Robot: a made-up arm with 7 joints.
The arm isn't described. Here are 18 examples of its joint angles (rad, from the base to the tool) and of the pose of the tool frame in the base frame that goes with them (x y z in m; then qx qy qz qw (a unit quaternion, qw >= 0)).
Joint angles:
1: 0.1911 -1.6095 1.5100 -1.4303 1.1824 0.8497 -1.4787
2: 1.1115 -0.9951 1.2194 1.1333 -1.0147 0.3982 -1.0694
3: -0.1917 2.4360 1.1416 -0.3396 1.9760 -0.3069 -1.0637
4: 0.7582 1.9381 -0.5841 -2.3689 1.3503 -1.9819 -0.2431
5: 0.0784 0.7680 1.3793 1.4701 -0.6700 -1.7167 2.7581
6: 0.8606 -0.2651 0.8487 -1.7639 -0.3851 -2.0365 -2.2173
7: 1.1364 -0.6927 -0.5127 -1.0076 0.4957 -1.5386 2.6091
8: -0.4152 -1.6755 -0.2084 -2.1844 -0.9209 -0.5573 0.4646
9: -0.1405 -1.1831 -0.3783 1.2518 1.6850 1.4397 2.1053
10: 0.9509 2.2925 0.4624 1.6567 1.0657 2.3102 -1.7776
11: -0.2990 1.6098 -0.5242 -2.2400 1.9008 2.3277 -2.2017
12: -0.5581 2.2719 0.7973 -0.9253 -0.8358 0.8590 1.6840
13: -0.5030 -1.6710 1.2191 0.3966 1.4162 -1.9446 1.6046
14: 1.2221 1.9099 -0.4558 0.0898 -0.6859 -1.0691 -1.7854
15: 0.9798 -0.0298 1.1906 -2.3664 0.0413 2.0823 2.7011
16: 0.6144 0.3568 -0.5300 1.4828 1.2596 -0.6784 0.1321
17: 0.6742 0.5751 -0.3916 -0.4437 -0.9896 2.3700 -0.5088
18: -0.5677 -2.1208 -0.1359 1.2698 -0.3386 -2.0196 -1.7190
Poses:
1: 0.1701 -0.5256 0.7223 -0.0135 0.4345 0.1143 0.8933
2: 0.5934 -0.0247 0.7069 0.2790 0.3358 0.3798 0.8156
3: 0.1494 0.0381 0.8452 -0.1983 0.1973 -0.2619 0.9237
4: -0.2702 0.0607 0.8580 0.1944 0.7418 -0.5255 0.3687
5: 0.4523 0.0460 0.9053 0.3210 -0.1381 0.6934 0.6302
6: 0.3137 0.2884 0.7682 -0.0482 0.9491 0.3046 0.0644
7: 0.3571 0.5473 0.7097 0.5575 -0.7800 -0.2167 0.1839
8: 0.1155 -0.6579 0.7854 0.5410 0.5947 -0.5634 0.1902
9: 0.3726 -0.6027 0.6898 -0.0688 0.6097 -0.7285 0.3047
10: 0.1459 0.0165 0.2716 -0.3466 0.8971 0.2577 0.0928
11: -0.1390 0.5696 0.6989 -0.6737 -0.5412 -0.5027 0.0257
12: 0.1893 0.3499 1.0188 -0.0366 0.4008 0.9135 0.0593
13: 0.0870 0.1474 0.3270 0.0047 -0.5321 -0.7852 0.3168
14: 0.2368 0.3121 0.4699 0.5319 -0.5253 0.0007 0.6642
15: 0.7093 0.7065 0.9012 0.0828 0.6732 0.5233 0.5160
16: 0.2009 0.3584 0.7898 -0.1703 -0.3222 -0.6747 0.6418
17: 0.2483 0.8067 0.7406 -0.8330 -0.3144 -0.4260 0.1606
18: 0.1583 -0.4061 0.6834 0.1236 -0.4406 0.3342 0.8240
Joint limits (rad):
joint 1: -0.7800..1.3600
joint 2: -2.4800..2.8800
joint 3: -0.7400..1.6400
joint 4: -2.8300..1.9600
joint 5: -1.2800..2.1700
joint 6: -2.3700..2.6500
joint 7: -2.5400..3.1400
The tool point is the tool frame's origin. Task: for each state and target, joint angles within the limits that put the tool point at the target. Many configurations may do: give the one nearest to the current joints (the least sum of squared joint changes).
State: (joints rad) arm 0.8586 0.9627 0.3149 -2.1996 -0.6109 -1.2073 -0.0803
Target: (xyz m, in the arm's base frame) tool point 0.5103 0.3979 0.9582
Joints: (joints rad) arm 0.7411 0.8262 0.2706 -2.2473 -0.6470 -1.1587 -0.0790
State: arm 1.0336 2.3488 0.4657 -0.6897 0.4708 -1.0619 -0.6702
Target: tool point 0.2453 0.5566 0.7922
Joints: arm 1.2168 2.3129 0.5997 -0.6519 0.7947 -1.4399 -0.6084
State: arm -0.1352 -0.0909 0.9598 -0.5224 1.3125 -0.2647 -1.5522
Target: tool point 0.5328 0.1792 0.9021
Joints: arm 0.3985 -0.0511 0.9463 -0.3094 1.4768 0.1728 -1.5800
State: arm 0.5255 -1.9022 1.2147 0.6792 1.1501 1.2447 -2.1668
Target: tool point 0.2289 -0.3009 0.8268
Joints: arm 1.0487 -1.7899 1.3433 0.9847 0.6657 1.8801 -2.1862
